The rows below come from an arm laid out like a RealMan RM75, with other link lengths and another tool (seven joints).
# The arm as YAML. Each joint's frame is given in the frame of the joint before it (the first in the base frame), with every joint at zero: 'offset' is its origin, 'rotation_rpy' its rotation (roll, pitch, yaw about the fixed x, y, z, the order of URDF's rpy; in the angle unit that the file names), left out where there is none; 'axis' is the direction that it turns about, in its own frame. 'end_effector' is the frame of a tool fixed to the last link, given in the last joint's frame.
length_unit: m
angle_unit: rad
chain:
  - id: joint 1
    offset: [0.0, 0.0, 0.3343]
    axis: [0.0, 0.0, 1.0]
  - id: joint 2
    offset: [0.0, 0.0, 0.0]
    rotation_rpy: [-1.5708, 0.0, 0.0]
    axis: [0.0, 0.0, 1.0]
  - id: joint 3
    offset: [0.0, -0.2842, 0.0]
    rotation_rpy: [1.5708, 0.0, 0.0]
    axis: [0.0, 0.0, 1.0]
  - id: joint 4
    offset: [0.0, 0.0, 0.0]
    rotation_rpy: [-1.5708, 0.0, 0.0]
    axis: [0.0, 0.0, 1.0]
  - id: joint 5
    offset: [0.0, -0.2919, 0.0]
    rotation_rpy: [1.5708, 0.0, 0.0]
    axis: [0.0, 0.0, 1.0]
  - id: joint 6
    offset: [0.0, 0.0, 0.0]
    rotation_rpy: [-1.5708, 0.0, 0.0]
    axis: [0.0, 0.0, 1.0]
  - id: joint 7
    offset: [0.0, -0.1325, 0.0]
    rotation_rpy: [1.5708, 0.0, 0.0]
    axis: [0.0, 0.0, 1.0]
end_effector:
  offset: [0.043, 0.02, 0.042]
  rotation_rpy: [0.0, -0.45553, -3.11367]
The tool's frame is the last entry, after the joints.
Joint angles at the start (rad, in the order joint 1, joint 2, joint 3, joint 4, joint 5, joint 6, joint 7): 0.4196 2.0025 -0.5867 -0.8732 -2.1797 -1.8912 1.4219
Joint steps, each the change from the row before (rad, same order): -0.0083 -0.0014 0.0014 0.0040 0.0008 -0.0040 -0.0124; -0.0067 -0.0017 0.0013 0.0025 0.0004 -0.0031 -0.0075; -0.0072 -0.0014 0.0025 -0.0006 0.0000 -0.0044 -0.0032; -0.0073 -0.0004 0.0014 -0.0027 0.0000 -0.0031 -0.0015; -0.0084 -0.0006 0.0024 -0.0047 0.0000 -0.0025 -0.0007; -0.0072 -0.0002 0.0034 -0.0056 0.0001 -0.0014 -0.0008; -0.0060 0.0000 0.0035 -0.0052 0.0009 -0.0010 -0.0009; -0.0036 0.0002 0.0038 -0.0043 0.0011 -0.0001 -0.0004; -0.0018 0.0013 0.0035 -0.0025 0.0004 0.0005 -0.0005; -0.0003 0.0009 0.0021 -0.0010 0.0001 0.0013 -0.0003; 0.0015 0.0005 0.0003 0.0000 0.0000 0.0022 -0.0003; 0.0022 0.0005 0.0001 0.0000 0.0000 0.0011 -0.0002; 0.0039 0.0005 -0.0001 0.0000 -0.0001 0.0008 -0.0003; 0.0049 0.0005 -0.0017 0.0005 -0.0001 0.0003 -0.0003; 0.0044 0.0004 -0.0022 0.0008 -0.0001 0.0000 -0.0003
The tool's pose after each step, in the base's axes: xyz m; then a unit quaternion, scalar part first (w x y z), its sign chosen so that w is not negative. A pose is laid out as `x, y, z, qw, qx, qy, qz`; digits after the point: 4 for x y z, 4 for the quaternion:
0.3904, 0.3197, 0.1270, 0.0437, 0.2238, 0.9734, 0.0232
0.3930, 0.3167, 0.1275, 0.0433, 0.2240, 0.9734, 0.0234
0.3953, 0.3136, 0.1286, 0.0429, 0.2256, 0.9730, 0.0235
0.3974, 0.3106, 0.1296, 0.0431, 0.2275, 0.9725, 0.0238
0.3998, 0.3076, 0.1313, 0.0437, 0.2302, 0.9718, 0.0254
0.4019, 0.3053, 0.1330, 0.0443, 0.2325, 0.9712, 0.0280
0.4035, 0.3035, 0.1346, 0.0444, 0.2342, 0.9707, 0.0309
0.4045, 0.3027, 0.1360, 0.0442, 0.2355, 0.9703, 0.0339
0.4049, 0.3023, 0.1364, 0.0435, 0.2364, 0.9700, 0.0361
0.4050, 0.3024, 0.1364, 0.0430, 0.2369, 0.9699, 0.0375
0.4047, 0.3033, 0.1362, 0.0431, 0.2365, 0.9699, 0.0385
0.4041, 0.3043, 0.1360, 0.0431, 0.2356, 0.9701, 0.0390
0.4029, 0.3060, 0.1357, 0.0430, 0.2337, 0.9706, 0.0392
0.4013, 0.3079, 0.1351, 0.0431, 0.2310, 0.9712, 0.0386
0.3998, 0.3095, 0.1345, 0.0432, 0.2285, 0.9719, 0.0375

